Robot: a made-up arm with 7 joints. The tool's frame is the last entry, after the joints. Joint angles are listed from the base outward.
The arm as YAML. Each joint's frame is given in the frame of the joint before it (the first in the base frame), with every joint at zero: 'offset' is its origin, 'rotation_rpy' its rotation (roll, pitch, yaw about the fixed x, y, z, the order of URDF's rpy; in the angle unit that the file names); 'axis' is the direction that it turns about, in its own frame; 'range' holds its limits. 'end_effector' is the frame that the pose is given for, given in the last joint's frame.
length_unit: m
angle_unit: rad
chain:
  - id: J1
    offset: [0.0, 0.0, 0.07]
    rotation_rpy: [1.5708, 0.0, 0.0]
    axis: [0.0, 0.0, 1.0]
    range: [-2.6, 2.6]
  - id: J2
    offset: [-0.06, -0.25, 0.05]
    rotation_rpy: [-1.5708, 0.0, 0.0]
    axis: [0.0, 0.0, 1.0]
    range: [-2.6, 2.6]
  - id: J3
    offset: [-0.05, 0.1, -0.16]
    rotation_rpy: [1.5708, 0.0, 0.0]
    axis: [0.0, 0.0, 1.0]
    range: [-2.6, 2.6]
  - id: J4
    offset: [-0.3, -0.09, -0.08]
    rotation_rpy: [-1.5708, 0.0, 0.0]
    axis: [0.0, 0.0, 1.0]
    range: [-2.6, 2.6]
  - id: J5
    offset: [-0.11, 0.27, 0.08]
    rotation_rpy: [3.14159, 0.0, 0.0]
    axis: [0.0, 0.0, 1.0]
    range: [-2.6, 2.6]
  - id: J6
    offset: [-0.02, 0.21, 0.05]
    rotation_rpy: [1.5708, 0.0, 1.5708]
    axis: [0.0, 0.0, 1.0]
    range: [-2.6, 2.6]
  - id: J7
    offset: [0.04, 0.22, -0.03]
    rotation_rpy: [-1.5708, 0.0, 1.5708]
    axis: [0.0, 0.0, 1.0]
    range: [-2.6, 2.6]
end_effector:
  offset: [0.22, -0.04, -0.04]
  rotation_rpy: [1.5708, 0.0, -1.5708]
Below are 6 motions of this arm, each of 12 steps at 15 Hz.
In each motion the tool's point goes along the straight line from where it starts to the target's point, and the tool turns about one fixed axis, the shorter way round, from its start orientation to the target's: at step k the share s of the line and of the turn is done. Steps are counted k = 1, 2, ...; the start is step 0. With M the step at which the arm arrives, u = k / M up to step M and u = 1 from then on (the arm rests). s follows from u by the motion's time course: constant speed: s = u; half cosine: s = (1 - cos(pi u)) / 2; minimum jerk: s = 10 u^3 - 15 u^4 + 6 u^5.
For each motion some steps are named. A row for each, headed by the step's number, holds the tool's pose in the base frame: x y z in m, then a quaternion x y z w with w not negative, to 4 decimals.
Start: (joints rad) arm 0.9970 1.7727 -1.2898 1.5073 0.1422 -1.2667 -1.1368
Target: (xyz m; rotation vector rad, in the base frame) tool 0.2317 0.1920 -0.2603 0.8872 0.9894 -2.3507
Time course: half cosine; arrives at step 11
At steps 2, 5, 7, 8, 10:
2: 0.2186 -0.1747 -0.2827 0.0542 -0.0283 -0.9969 0.0488
5: 0.2236 -0.0355 -0.2742 0.1612 0.1232 -0.9721 0.1176
7: 0.2275 0.0756 -0.2674 0.2423 0.2408 -0.9245 0.1693
8: 0.2292 0.1233 -0.2645 0.2753 0.2896 -0.8967 0.1902
10: 0.2314 0.1839 -0.2608 0.3154 0.3497 -0.8554 0.2156

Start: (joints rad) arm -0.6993 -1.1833 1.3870 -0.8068 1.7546 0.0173 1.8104
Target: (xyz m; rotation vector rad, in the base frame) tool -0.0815 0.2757 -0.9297 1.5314 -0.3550 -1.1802
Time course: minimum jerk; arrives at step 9
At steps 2, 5, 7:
2: 0.2129 0.1011 -0.8747 0.7247 -0.3594 -0.4154 0.4160
5: 0.0449 0.2007 -0.9061 0.6875 -0.2425 -0.4678 0.4997
7: -0.0571 0.2613 -0.9251 0.6565 -0.1682 -0.4940 0.5446

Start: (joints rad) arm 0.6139 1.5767 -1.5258 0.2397 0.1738 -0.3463 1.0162
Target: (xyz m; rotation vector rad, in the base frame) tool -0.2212 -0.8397 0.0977 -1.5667 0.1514 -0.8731
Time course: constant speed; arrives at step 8
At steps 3, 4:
3: -0.1915 -0.6336 0.1809 -0.8110 0.3389 -0.1421 0.4552
4: -0.1975 -0.6748 0.1643 -0.7962 0.2876 -0.1931 0.4961

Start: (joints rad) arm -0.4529 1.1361 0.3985 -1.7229 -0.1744 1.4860 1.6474
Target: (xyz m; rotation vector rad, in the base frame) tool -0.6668 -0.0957 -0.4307 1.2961 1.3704 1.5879
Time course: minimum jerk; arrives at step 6
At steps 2, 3, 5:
2: -0.7061 0.1243 -0.2487 0.6806 0.4441 0.4077 0.4164
3: -0.6917 0.0435 -0.3155 0.6190 0.4785 0.4862 0.3892
5: -0.6686 -0.0858 -0.4225 0.5053 0.5217 0.5996 0.3361

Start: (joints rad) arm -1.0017 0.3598 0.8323 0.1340 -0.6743 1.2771 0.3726
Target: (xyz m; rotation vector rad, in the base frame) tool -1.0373 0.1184 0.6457 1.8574 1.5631 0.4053
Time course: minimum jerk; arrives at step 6
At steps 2, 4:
2: -1.1411 0.2712 0.0737 0.6043 0.4586 0.4261 0.4929
4: -1.0649 0.1590 0.4938 0.6916 0.5685 0.2307 0.3812

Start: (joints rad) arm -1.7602 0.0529 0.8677 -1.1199 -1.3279 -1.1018 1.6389
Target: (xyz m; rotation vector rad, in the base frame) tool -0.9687 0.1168 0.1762 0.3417 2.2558 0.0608
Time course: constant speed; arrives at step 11
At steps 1, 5, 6, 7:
1: -0.6637 -0.1458 0.3807 -0.4520 0.8229 -0.0791 0.3351
5: -0.7857 -0.0408 0.2989 -0.2252 0.8940 -0.0392 0.3854
6: -0.8162 -0.0145 0.2784 -0.1658 0.9034 -0.0288 0.3944
7: -0.8467 0.0118 0.2580 -0.1058 0.9093 -0.0182 0.4020

